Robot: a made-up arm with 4 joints.
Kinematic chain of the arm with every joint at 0, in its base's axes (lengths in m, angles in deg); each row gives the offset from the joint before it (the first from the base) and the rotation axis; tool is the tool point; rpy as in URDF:
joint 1: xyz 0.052 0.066 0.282 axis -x
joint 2: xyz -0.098 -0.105 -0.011 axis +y
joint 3: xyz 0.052 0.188 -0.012 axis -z
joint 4: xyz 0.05 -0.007 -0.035 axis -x
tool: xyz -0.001 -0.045 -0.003 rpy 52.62 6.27 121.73
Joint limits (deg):
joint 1: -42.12..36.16
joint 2: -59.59..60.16
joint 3: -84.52..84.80
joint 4: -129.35..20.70
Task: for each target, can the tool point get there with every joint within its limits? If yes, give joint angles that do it. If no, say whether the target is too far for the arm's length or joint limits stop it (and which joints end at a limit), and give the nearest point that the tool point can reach.
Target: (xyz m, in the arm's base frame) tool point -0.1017 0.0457 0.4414
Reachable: no: joint limits stop it (at a limit: joint 1, joint 2, joint 4) | nearest point 0.0443 0.0871 0.4035 | short by 0.156 m
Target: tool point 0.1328 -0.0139 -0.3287
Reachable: no: too far | nearest point -0.0034 0.0758 0.1050 | short by 0.463 m
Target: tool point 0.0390 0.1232 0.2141
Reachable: yes | joints -17.31 -16.50 70.98 -86.24
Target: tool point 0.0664 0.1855 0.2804
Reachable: yes | joints 23.49 -47.52 -69.11 7.24
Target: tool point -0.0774 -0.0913 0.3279
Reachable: no: joint limits stop it (at a limit: joint 1, joint 2) | nearest point -0.0658 0.0330 0.2165 | short by 0.167 m
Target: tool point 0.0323 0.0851 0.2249
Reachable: yes | joints 6.03 -37.27 70.02 -47.65
